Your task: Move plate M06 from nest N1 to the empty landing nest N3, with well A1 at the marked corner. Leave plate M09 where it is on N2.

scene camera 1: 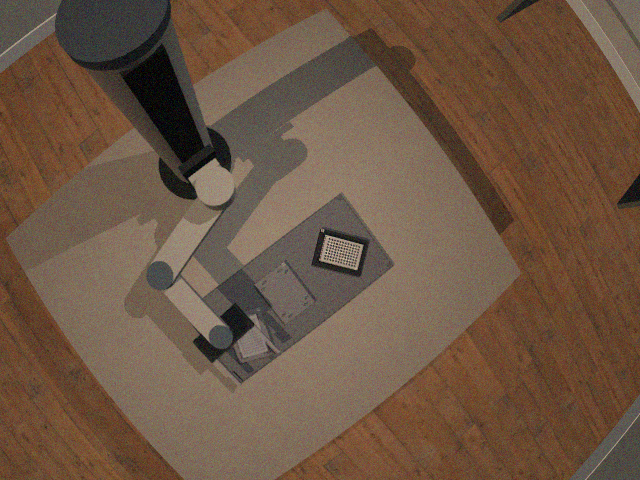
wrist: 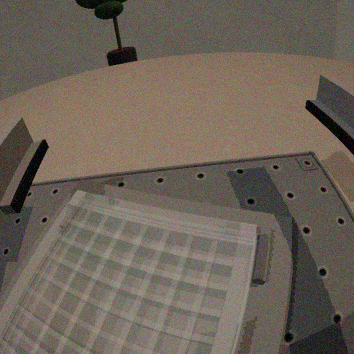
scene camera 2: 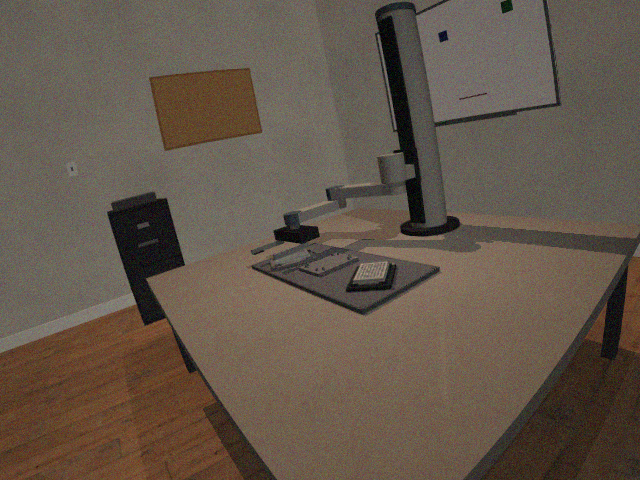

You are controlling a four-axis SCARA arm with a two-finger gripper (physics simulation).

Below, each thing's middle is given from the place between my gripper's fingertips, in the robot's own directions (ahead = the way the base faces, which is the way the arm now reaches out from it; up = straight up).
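Clear well plate (wrist: 107, 268): my hand 4 cm to the right of it, 10 cm past it, 3 cm above it. Black-framed white well plate (scene camera 1: 336, 251): from my hand 44 cm to the left, 13 cm behind, 3 cm below. Nearest to my hand of the things named here, going by their middles: clear well plate.
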